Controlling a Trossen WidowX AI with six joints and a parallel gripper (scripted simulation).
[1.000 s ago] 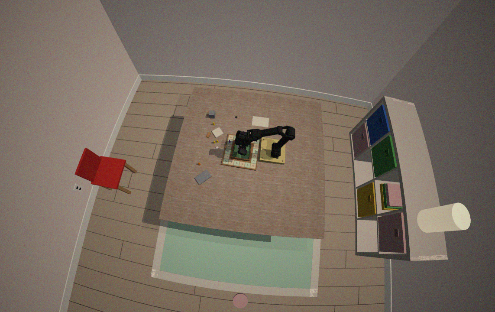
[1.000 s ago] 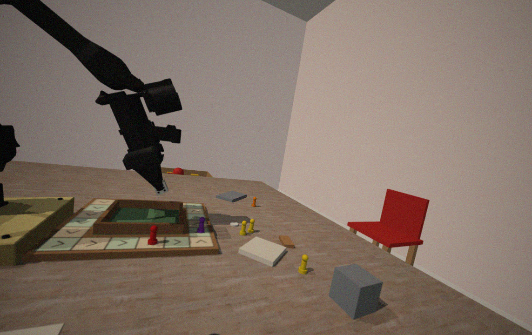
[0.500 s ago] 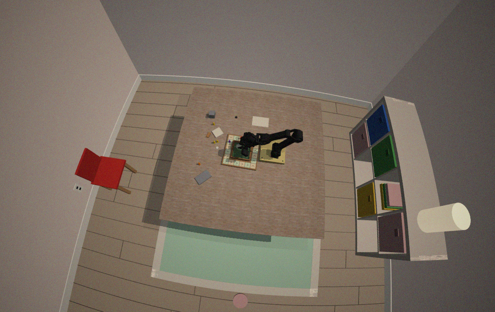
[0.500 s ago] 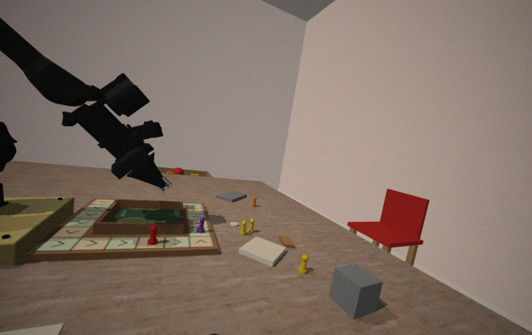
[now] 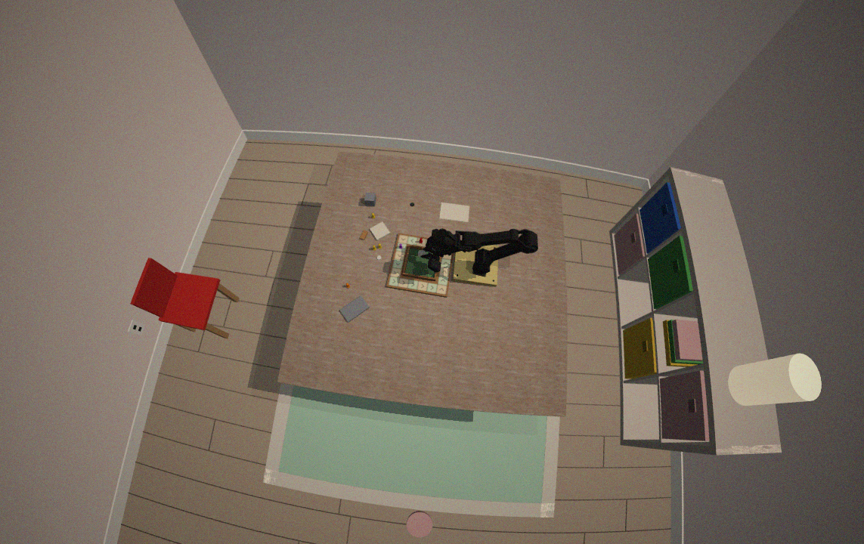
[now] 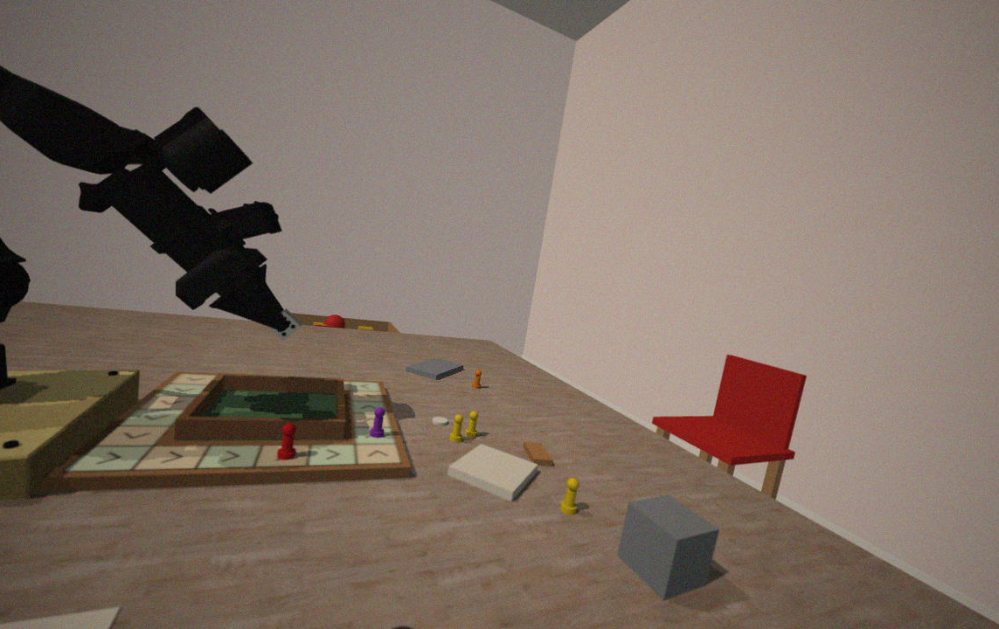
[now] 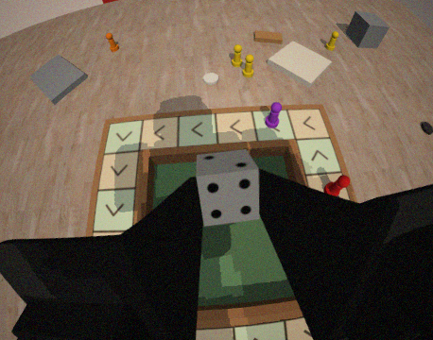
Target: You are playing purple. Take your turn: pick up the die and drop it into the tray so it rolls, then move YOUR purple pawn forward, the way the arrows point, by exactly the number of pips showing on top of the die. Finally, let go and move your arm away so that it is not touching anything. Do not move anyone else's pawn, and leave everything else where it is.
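Right now my gripper tip is right at the white die. Round my gripper tip: red pawn 30 mm ahead, 110 mm to the right, 90 mm below; then purple pawn 120 mm ahead, 60 mm to the right, 90 mm below; then green sunken tray 110 mm below.
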